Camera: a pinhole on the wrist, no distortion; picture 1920 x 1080 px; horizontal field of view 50.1 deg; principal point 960.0 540.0 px. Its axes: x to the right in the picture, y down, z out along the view. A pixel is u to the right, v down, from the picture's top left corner.
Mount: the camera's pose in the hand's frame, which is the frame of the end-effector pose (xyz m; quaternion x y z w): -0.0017 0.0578 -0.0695 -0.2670 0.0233 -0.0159 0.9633
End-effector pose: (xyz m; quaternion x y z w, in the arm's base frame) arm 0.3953 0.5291 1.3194 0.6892 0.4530 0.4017 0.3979
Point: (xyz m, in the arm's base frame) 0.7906 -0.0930 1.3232
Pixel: outside the picture
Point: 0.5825 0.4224 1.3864
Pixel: 555.1 159.5
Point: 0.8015 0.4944 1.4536
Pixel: 1326.3 384.4
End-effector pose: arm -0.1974 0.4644 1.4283 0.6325 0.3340 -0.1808 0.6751
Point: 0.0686 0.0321 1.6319
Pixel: 768.8 179.0
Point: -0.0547 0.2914 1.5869
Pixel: 604.8 357.2
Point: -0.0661 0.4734 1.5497
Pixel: outside the picture
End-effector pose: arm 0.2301 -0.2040 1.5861 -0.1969 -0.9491 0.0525 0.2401
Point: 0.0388 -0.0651 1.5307
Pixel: outside the picture
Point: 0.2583 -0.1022 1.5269
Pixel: 746.8 424.5
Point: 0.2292 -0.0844 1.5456
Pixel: 1398.9 497.3
